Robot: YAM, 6 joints.
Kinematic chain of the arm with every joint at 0, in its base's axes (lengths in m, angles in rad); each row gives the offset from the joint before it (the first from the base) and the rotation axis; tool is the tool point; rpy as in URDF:
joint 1: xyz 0 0 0.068 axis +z
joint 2: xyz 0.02 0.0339 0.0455 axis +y
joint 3: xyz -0.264 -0.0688 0 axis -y
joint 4: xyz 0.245 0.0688 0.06 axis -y
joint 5: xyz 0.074 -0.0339 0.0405 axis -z
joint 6: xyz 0.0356 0 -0.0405 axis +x
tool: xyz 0 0 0 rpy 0 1.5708 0
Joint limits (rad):
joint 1: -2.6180..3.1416
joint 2: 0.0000..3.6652
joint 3: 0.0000..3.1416
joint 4: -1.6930..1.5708
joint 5: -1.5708..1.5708
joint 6: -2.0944..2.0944
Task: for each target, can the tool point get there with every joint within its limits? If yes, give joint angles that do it. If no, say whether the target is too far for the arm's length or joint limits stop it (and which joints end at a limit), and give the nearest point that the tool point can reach.
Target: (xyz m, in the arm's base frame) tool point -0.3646 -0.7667 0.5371
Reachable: no: too far | nearest point -0.2479 -0.5213 0.3983 | short by 0.305 m
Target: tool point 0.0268 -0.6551 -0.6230
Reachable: no: too far | nearest point 0.0184 -0.4503 -0.3186 | short by 0.367 m
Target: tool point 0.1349 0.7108 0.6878
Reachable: no: too far | nearest point 0.0941 0.4960 0.5093 | short by 0.282 m
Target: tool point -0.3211 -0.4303 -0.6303
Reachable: no: too far | nearest point -0.2409 -0.3229 -0.3458 | short by 0.314 m
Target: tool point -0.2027 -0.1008 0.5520
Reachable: yes | joints 0.3346 0.6650 2.4756 -1.2334 0.9376 0.3295
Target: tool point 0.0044 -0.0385 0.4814
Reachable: yes | joints 1.6846 0.5677 1.6741 -1.2901 -0.0012 -0.6864
